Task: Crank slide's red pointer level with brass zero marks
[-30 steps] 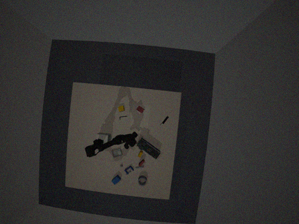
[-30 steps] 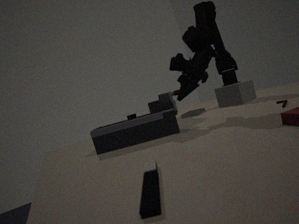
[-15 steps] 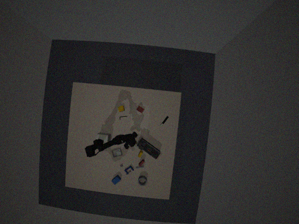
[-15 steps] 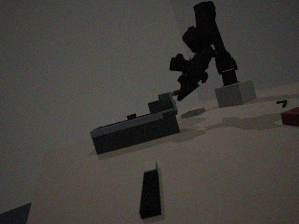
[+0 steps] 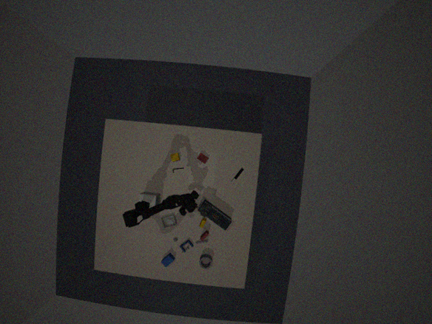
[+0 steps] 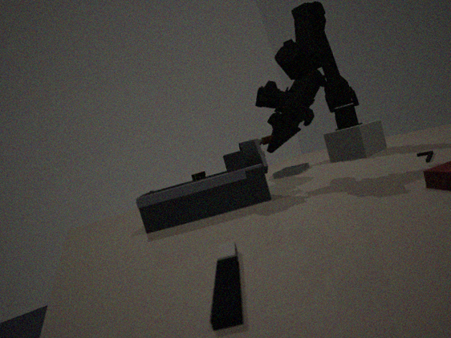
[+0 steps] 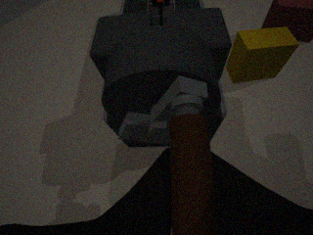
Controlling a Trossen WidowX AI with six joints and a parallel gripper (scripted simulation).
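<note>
Now: the brown crank handle 2 cm behind my gripper tip and 3 cm above it. The rest, counted from my gripper tip: red pointer: 15 cm ahead, 4 cm to the right, 1 cm below; then grey plate: 18 cm behind, 21 cm to the right, 9 cm below; then blue piece: 10 cm behind, 52 cm to the right, 7 cm below.
</note>
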